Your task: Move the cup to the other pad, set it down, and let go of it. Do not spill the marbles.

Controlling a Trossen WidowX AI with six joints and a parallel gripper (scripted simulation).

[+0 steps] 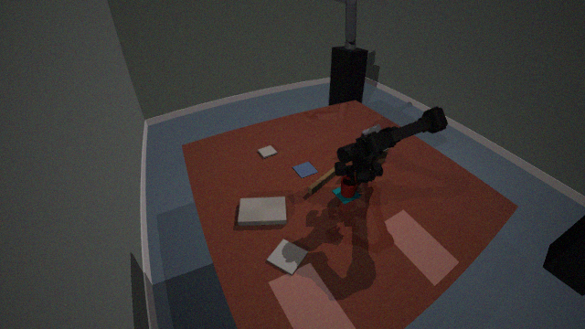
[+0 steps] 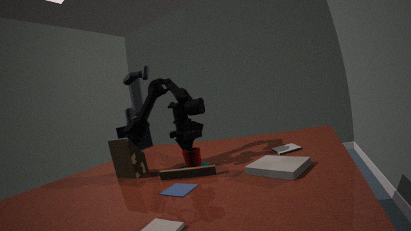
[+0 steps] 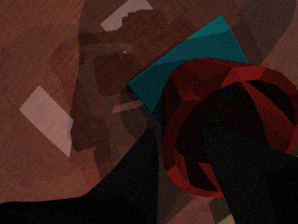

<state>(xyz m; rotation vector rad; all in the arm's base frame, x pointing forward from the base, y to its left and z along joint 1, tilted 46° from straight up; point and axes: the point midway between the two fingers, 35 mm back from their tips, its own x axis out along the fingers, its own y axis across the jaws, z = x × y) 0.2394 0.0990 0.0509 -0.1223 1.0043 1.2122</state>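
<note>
The red cup lies 2 cm to the right of my gripper tip, 2 cm ahead of it and 1 cm below it. Round my gripper tip: wooden bar (13 cm to the right, 5 cm below, 5 cm ahead); teal pad (6 cm below, 3 cm ahead, 2 cm to the right); blue pad (24 cm to the right, 8 cm ahead, 6 cm below).
</note>
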